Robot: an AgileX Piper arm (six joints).
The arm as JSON. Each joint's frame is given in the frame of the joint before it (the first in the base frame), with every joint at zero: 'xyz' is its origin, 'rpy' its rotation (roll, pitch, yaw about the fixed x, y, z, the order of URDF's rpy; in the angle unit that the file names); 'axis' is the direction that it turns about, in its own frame. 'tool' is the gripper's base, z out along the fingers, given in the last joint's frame.
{
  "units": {
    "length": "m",
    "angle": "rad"
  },
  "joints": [
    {
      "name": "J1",
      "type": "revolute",
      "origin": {
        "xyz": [
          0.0,
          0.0,
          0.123
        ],
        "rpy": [
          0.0,
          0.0,
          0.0
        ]
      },
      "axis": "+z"
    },
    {
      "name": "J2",
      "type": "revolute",
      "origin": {
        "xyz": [
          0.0,
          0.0,
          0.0
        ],
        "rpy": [
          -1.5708,
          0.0,
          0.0
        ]
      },
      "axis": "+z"
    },
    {
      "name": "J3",
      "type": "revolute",
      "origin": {
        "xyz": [
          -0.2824,
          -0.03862,
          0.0
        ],
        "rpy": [
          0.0,
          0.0,
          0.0
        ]
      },
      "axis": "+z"
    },
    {
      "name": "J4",
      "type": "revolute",
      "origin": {
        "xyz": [
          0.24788,
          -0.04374,
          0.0
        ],
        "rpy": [
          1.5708,
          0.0,
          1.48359
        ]
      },
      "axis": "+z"
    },
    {
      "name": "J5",
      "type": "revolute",
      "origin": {
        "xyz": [
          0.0,
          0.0,
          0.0
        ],
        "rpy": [
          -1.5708,
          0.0,
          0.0
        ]
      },
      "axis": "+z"
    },
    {
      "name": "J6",
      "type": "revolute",
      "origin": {
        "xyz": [
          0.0,
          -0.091,
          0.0
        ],
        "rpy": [
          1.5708,
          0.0,
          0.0
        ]
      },
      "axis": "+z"
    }
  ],
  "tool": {
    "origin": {
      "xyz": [
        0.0,
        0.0,
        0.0
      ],
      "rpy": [
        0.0,
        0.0,
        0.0
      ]
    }
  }
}
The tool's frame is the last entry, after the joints.
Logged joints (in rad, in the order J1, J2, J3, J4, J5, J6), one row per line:
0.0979 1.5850 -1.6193 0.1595 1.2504 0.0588
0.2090 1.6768 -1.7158 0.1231 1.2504 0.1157
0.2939 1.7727 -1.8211 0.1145 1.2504 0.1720
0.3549 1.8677 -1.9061 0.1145 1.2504 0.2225
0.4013 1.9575 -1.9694 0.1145 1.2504 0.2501
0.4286 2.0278 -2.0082 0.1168 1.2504 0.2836
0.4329 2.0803 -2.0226 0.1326 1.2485 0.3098
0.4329 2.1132 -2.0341 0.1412 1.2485 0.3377
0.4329 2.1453 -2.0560 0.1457 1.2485 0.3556
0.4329 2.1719 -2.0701 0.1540 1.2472 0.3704
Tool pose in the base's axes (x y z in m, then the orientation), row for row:
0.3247 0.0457 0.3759 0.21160 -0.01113 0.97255 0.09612
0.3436 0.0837 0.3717 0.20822 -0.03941 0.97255 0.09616
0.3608 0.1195 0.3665 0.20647 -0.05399 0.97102 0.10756
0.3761 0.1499 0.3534 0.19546 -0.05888 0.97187 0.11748
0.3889 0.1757 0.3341 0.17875 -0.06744 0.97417 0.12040
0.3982 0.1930 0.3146 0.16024 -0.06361 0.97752 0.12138
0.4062 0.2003 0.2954 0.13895 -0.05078 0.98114 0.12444
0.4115 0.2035 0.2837 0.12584 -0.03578 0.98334 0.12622
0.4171 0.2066 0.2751 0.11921 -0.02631 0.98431 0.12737
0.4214 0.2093 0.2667 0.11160 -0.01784 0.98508 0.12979
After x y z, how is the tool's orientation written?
As a quaternion, w x y z.
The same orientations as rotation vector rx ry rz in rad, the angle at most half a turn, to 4 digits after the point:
-0.0309 2.7018 0.2670
-0.1097 2.7067 0.2676
-0.1504 2.7050 0.2996
-0.1650 2.7234 0.3292
-0.1907 2.7547 0.3405
-0.1817 2.7924 0.3467
-0.1468 2.8363 0.3597
-0.1042 2.8639 0.3676
-0.0769 2.8776 0.3724
-0.0524 2.8925 0.3811

